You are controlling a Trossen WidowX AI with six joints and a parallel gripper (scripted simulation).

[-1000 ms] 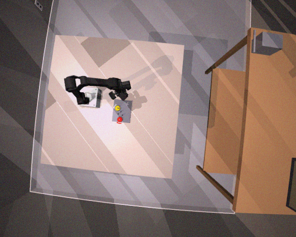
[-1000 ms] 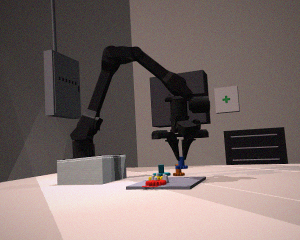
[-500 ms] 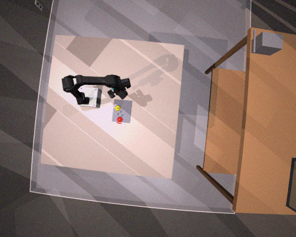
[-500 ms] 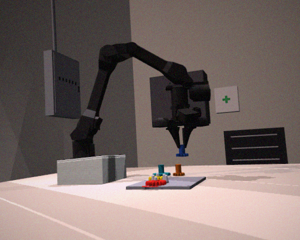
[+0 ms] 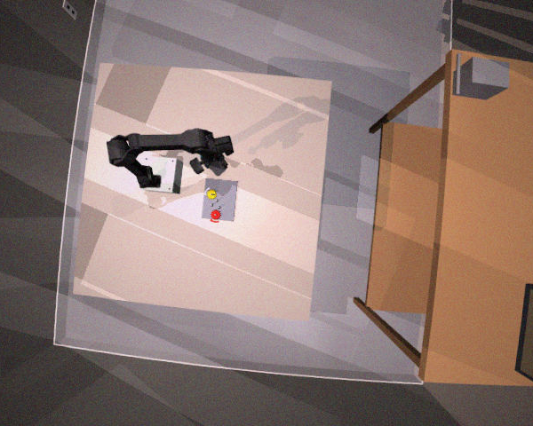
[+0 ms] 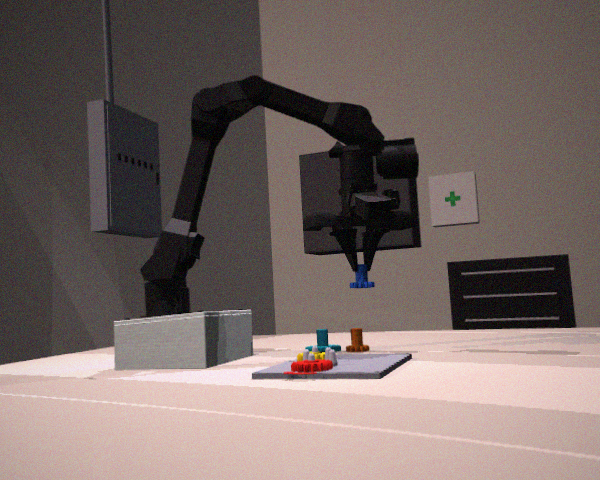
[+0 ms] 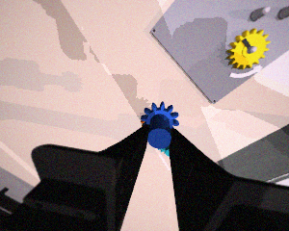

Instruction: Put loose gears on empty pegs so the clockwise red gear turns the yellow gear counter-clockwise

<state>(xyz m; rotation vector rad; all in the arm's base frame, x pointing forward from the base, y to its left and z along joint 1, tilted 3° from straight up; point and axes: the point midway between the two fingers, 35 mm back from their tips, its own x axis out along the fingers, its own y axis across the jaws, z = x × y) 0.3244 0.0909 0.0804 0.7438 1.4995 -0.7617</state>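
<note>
Right now my gripper tip is 20 mm past the red gear, 240 mm to the left of it and 120 mm above it. The rest, counted from my gripper tip: orange gear (30 mm behind, 60 mm to the left, 120 mm below); blue gear (10 mm below); teal gear (90 mm behind, 70 mm to the left, 120 mm below).
</note>
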